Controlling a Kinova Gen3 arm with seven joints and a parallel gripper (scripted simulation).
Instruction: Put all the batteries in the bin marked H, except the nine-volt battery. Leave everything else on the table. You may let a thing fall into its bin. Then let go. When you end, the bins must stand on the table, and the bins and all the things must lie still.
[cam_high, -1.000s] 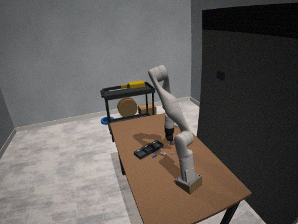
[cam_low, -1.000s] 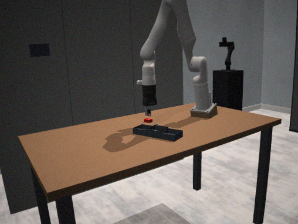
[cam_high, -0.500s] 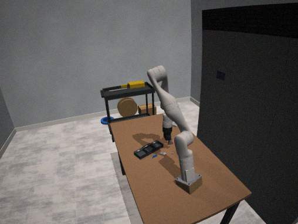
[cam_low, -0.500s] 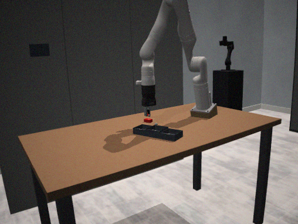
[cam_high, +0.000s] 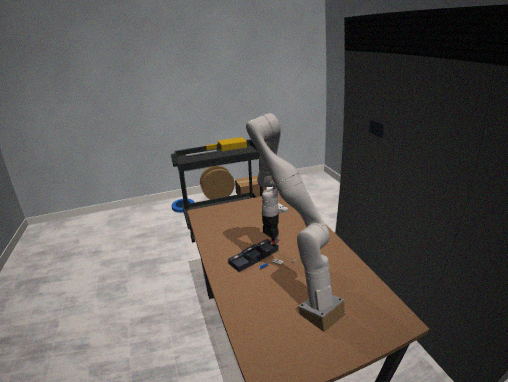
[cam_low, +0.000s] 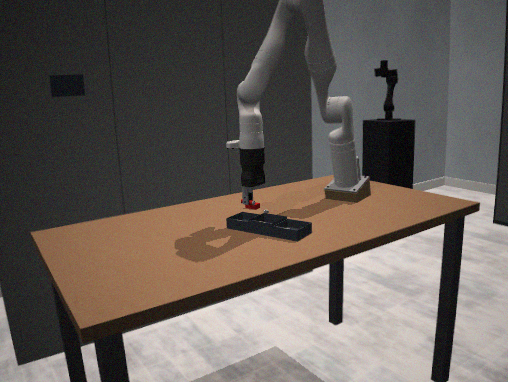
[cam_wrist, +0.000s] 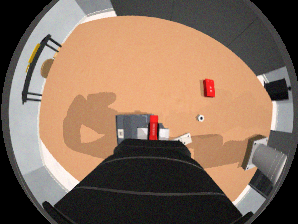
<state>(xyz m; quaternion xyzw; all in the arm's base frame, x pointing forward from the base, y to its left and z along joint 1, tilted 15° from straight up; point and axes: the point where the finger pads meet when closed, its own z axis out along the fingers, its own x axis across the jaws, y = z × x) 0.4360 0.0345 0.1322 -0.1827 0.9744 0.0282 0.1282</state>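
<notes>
Right now my hand is 9 cm to the right of the blue battery, 9 cm past it and 7 cm above it. From my hand the other things lie so: red piece (1 cm below); long bin (11 cm to the left, 6 cm below, 1 cm behind); white piece (8 cm behind, 7 cm below, 1 cm to the left).
</notes>
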